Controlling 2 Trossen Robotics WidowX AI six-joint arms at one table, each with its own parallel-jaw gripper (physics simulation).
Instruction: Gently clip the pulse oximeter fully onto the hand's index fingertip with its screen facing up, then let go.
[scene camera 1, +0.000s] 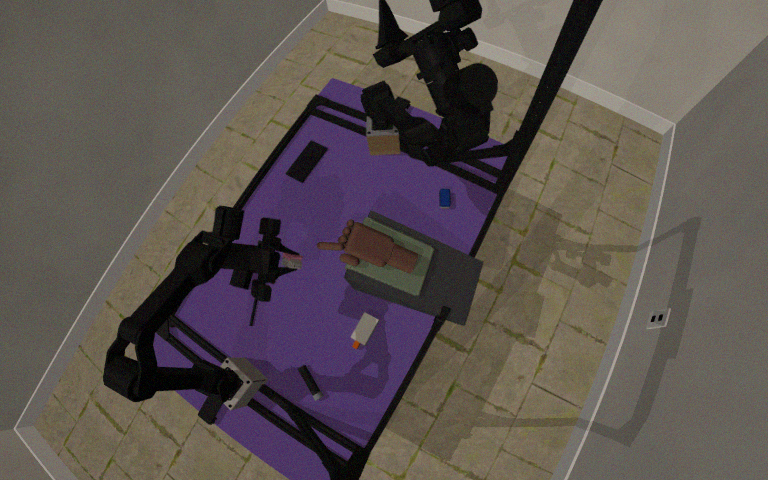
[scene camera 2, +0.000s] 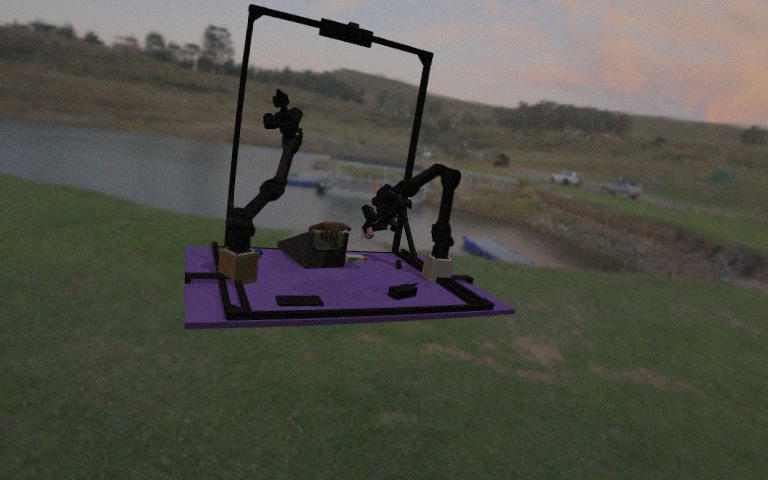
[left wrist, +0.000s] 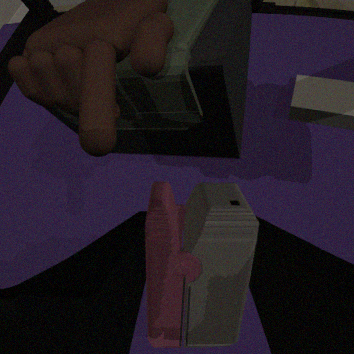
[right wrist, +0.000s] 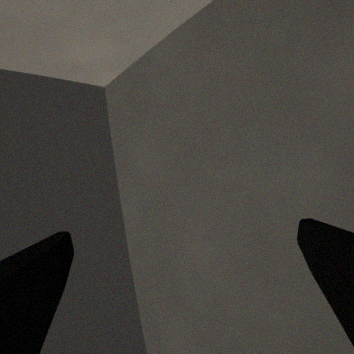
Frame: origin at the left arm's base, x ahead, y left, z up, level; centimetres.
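Seen in the pictures: left gripper, fingertip midpoint: (scene camera 1: 297, 261) (scene camera 2: 365, 230) (left wrist: 194, 223); right gripper, fingertip midpoint: (scene camera 2: 279, 97) (right wrist: 186, 236); left arm's base, link origin: (scene camera 1: 228, 383) (scene camera 2: 439, 256); right arm's base, link origin: (scene camera 1: 382, 121) (scene camera 2: 239, 250).
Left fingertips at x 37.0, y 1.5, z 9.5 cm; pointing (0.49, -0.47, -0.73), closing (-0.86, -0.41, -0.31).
Observation:
Pixels of each thing's top centre, then the offset from my left fingertips to it. "spot": a spot on its surface instead.
- pulse oximeter, top centre: (left wrist: 161, 260) (scene camera 1: 287, 256) (scene camera 2: 369, 223) dx -0.6, dy +1.4, dz +3.3 cm
- dark sloped support, surface spot: (scene camera 1: 455, 277) spot: dx +22.4, dy -32.3, dz -14.9 cm
- green pad, surface spot: (scene camera 1: 425, 261) spot: dx +20.2, dy -23.6, dz -9.9 cm
- white box, top centre: (left wrist: 339, 95) (scene camera 1: 362, 331) (scene camera 2: 356, 255) dx -4.2, dy -20.2, dz -17.2 cm
- dark cylinder, top centre: (scene camera 1: 308, 383) dx -24.4, dy -16.9, dz -17.3 cm
- blue object, top centre: (scene camera 1: 445, 196) dx +42.1, dy -16.3, dz -16.8 cm
- flat black slab, top centre: (scene camera 2: 299, 299) (scene camera 1: 306, 160) dx +28.6, dy +29.7, dz -19.2 cm
The pulse oximeter (scene camera 1: 292, 262) (scene camera 2: 368, 232) (left wrist: 220, 280) has a pink half and a grey half, side by side in the left wrist view. My left gripper (scene camera 1: 296, 262) (left wrist: 194, 223) is shut on it and holds it above the table. The brown hand (scene camera 1: 368, 244) (scene camera 2: 330, 226) (left wrist: 95, 25) lies on a raised support, its index finger (scene camera 1: 329, 246) (left wrist: 98, 100) sticking out toward the oximeter. A gap separates them; in the left wrist view the fingertip is above and left of the oximeter. The screen cannot be made out. My right gripper (right wrist: 186, 236) is open and empty, raised far from the hand.
The dark sloped support (scene camera 1: 455, 277) has a green pad (scene camera 1: 425, 261). A white box (scene camera 1: 365, 328) with an orange end and a dark cylinder (scene camera 1: 308, 380) lie toward the bottom in scene camera 1. A blue object (scene camera 1: 445, 197) and a flat black slab (scene camera 1: 306, 161) lie farther up.

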